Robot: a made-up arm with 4 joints.
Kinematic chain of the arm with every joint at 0, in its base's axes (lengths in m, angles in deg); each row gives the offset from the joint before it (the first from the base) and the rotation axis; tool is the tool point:
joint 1: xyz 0 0 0.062 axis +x
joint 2: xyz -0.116 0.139 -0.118 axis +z
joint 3: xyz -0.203 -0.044 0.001 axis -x
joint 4: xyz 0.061 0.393 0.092 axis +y
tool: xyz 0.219 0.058 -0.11
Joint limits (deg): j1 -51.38..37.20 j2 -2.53..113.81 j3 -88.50..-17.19 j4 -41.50..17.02
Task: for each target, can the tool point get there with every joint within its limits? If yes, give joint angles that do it. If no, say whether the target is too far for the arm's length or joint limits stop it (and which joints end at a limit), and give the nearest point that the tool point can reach.
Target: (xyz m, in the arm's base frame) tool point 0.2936 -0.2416 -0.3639
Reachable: no: joint limits stop it (at a limit: joint 1, joint 2, joint 3) | nearest point -0.0498 0.3043 -0.3883 | short by 0.645 m
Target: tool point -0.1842 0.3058 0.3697
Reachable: yes | joints 3.91 50.96 -52.80 -22.14
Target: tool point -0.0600 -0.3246 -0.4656
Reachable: no: joint limits stop it (at a limit: joint 1, joint 2, joint 3, joint 4) | nearest point -0.0627 0.2963 -0.4011 | short by 0.624 m
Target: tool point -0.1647 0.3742 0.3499
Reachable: yes | joints 7.45 32.31 -37.15 -29.08
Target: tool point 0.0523 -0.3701 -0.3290
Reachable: no: joint limits stop it (at a limit: joint 1, joint 2, joint 3, joint 4) | nearest point -0.0294 -0.2456 0.2998 | short by 0.646 m
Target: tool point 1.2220 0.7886 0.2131
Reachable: no: too far | nearest point 0.0904 0.3734 0.1360 | short by 1.208 m
